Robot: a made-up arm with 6 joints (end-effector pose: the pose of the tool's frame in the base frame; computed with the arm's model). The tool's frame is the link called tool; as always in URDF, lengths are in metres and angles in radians. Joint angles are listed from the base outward.
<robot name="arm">
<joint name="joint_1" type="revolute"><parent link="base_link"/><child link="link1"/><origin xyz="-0.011 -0.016 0.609" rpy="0 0 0"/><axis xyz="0 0 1"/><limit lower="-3.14" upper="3.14"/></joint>
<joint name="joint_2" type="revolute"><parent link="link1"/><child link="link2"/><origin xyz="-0.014 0.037 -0.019" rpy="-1.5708 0 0"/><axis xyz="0 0 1"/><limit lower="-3.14" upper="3.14"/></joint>
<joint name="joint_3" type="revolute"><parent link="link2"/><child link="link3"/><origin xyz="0.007 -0.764 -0.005" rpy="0 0 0"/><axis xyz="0 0 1"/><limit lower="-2.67" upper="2.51"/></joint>
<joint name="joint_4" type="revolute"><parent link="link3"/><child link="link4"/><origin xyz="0.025 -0.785 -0.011" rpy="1.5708 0 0"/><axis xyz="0 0 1"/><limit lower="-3.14" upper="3.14"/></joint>
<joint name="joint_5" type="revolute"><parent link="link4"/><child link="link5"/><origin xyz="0.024 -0.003 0.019" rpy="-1.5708 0 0"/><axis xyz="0 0 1"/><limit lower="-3.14" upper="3.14"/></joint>
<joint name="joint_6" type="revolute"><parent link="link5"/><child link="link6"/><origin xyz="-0.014 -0.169 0.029" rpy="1.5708 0 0"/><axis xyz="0 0 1"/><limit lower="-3.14" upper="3.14"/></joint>
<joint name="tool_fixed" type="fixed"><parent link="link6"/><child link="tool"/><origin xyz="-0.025 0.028 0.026" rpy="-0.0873 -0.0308 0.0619"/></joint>
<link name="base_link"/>
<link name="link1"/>
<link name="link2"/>
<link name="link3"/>
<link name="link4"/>
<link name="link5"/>
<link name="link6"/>
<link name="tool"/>
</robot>
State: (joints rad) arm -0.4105 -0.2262 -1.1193 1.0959 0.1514 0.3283
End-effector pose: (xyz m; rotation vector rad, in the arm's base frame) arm -1.0551 0.4905 1.5494 -1.2067 -0.7426 0.8261
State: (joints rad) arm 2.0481 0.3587 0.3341 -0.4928 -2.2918 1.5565
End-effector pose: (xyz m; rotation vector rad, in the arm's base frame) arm -0.3587 0.5105 1.8348 0.2038 2.1485 -1.7792
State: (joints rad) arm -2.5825 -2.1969 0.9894 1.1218 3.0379 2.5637
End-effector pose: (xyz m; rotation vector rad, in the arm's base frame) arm 1.0295 0.5602 0.4191 1.6709 -0.8057 -0.6967
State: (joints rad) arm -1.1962 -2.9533 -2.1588 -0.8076 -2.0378 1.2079
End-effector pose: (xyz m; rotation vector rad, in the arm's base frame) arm 0.2617 -0.3755 0.1526 -1.1303 0.4847 0.1312
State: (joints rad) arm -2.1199 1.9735 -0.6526 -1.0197 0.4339 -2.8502
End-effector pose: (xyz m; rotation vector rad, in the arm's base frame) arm -0.9417 -1.3840 0.4333 0.8559 -1.2735 -0.0404
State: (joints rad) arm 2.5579 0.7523 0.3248 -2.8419 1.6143 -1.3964
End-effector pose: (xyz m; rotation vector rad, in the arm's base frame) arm -0.8976 0.6852 1.6630 -0.6306 0.5049 -1.7607
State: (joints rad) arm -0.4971 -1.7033 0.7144 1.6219 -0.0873 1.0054
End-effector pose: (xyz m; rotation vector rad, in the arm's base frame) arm -1.4273 0.7253 1.0484 -1.2276 -0.1765 2.0528
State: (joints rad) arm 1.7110 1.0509 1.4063 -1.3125 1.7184 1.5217
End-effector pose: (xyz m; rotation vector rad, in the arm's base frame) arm 0.0270 1.1047 0.2763 -0.6858 1.5757 -0.7284
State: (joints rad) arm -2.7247 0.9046 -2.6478 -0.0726 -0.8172 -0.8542
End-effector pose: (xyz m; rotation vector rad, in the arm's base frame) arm 0.3098 0.0242 0.8037 2.2625 1.5829 0.8356
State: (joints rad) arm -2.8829 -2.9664 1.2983 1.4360 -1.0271 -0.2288
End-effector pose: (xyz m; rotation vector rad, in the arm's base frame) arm 0.9440 0.3702 -0.3009 -1.8341 0.1003 -0.2885
